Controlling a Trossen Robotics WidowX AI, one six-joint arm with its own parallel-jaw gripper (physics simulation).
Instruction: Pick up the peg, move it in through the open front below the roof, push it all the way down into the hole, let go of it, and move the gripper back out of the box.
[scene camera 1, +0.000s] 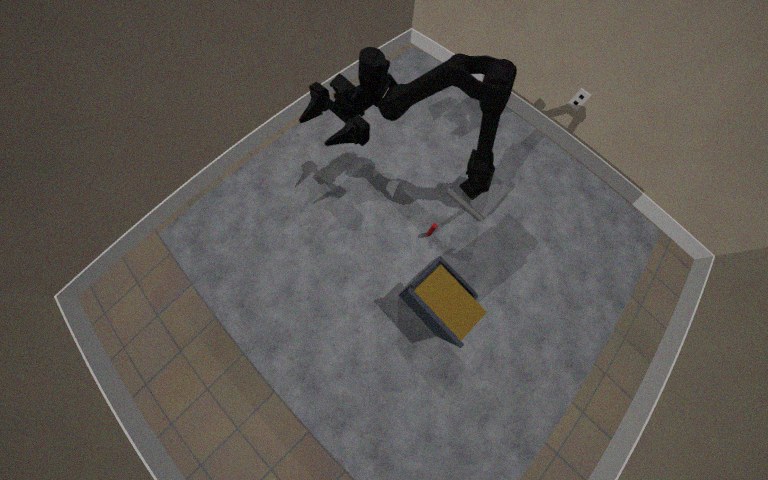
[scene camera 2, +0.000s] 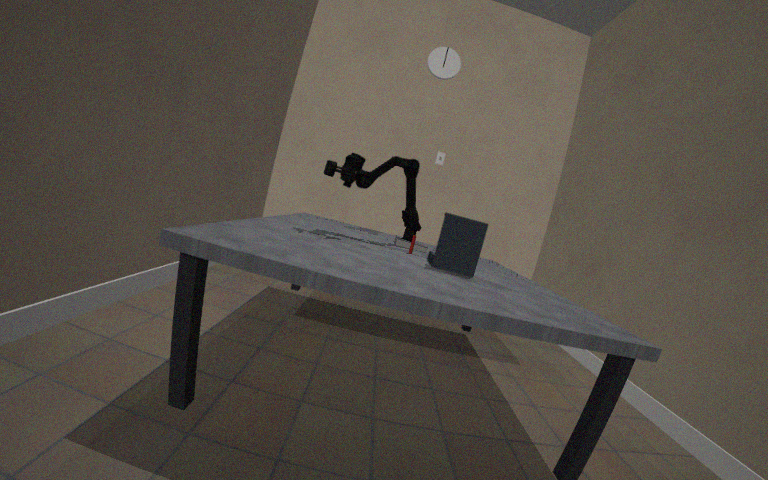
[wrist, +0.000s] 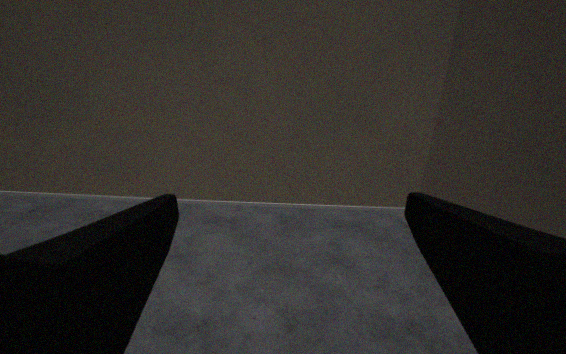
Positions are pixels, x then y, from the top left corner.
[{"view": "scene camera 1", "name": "my gripper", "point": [312, 132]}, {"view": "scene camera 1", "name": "box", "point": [439, 261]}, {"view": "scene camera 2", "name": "my gripper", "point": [344, 170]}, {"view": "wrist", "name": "my gripper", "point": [293, 204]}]
